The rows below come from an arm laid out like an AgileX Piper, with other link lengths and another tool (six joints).
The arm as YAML. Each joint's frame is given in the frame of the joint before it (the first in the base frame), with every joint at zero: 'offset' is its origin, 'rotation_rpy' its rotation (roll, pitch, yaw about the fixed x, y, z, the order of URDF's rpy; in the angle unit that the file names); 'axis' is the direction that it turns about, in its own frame. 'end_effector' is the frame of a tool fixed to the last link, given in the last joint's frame.
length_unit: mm
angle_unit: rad
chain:
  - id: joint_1
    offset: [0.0, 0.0, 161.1]
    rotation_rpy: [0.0, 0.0, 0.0]
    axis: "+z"
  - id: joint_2
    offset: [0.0, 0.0, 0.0]
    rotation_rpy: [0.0, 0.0, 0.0]
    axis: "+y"
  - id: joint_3
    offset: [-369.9, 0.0, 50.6]
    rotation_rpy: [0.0, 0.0, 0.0]
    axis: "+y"
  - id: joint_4
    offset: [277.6, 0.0, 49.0]
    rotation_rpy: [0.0, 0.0, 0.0]
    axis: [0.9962, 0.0, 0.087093]
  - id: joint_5
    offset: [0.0, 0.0, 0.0]
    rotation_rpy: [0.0, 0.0, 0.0]
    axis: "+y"
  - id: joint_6
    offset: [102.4, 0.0, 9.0]
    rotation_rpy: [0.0, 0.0, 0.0]
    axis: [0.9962, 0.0, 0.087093]
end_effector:
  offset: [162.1, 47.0, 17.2]
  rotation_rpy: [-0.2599, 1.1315, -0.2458]
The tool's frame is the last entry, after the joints.
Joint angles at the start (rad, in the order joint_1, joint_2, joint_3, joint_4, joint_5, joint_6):
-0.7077, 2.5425, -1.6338, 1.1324, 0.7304, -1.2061
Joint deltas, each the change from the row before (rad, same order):
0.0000, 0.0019, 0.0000, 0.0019, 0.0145, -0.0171
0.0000, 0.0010, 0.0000, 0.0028, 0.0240, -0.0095
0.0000, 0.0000, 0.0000, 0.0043, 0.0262, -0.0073
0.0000, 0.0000, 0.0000, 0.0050, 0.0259, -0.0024
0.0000, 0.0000, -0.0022, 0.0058, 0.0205, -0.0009
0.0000, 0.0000, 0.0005, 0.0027, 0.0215, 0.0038
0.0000, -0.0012, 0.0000, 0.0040, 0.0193, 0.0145
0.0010, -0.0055, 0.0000, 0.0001, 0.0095, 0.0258
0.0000, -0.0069, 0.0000, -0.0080, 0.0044, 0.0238
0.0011, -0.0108, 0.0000, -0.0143, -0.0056, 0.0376
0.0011, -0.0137, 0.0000, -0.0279, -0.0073, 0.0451
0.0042, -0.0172, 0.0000, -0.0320, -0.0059, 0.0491
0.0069, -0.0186, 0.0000, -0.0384, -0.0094, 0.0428
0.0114, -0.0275, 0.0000, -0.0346, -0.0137, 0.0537
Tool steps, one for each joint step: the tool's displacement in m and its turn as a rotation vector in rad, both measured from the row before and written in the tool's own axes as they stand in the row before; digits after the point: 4 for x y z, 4 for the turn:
0.0022, 0.0036, -0.0007, -0.0188, 0.0037, -0.0088
0.0015, 0.0062, -0.0013, -0.0250, 0.0044, 0.0015
0.0005, 0.0070, -0.0015, -0.0261, 0.0029, 0.0047
0.0001, 0.0069, -0.0014, -0.0242, 0.0021, 0.0097
-0.0013, 0.0054, -0.0008, -0.0187, -0.0013, 0.0082
0.0003, 0.0057, -0.0011, -0.0184, 0.0030, 0.0127
-0.0014, 0.0053, -0.0010, -0.0127, 0.0006, 0.0217
-0.0035, 0.0039, -0.0009, -0.0008, -0.0008, 0.0229
-0.0027, 0.0021, -0.0017, 0.0037, 0.0026, 0.0134
-0.0042, 0.0006, -0.0017, 0.0167, 0.0023, 0.0156
-0.0033, -0.0001, -0.0029, 0.0214, 0.0091, 0.0107
-0.0038, 0.0022, -0.0030, 0.0203, 0.0108, 0.0077
-0.0028, 0.0025, -0.0029, 0.0208, 0.0130, -0.0065
-0.0084, 0.0060, -0.0032, 0.0252, 0.0025, -0.0035

